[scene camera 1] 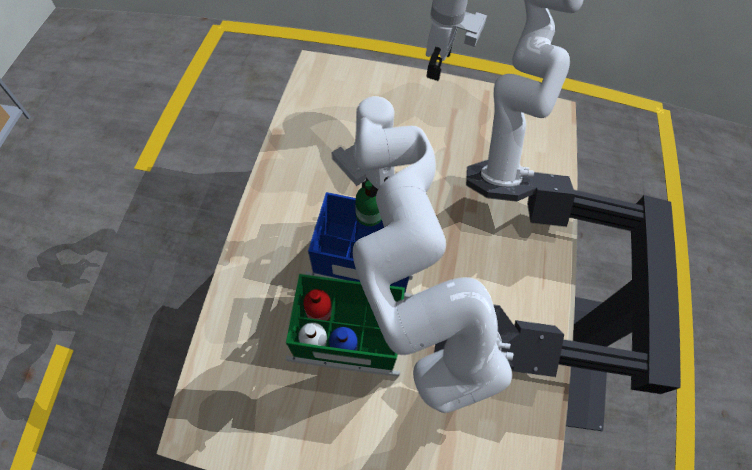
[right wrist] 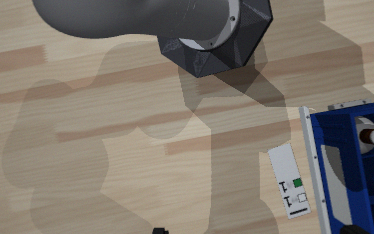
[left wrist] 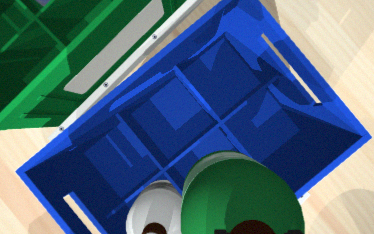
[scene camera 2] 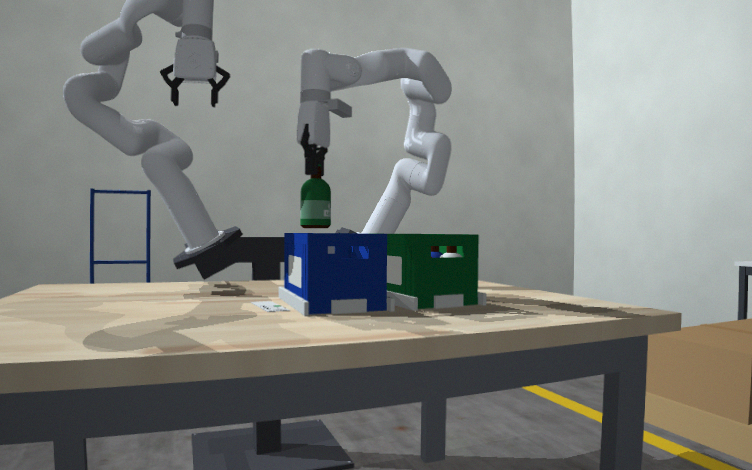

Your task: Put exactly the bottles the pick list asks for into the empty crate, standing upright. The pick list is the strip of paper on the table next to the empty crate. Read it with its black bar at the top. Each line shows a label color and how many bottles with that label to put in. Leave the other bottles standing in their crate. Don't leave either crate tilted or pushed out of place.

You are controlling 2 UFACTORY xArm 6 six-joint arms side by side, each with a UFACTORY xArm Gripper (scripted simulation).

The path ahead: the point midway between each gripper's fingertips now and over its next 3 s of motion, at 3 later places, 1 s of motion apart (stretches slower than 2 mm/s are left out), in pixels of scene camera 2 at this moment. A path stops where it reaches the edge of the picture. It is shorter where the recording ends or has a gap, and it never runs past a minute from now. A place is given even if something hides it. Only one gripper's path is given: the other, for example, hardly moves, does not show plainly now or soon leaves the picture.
My left gripper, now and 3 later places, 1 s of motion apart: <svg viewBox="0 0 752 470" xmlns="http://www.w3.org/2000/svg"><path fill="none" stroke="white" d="M314 175L313 179L313 190L313 200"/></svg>
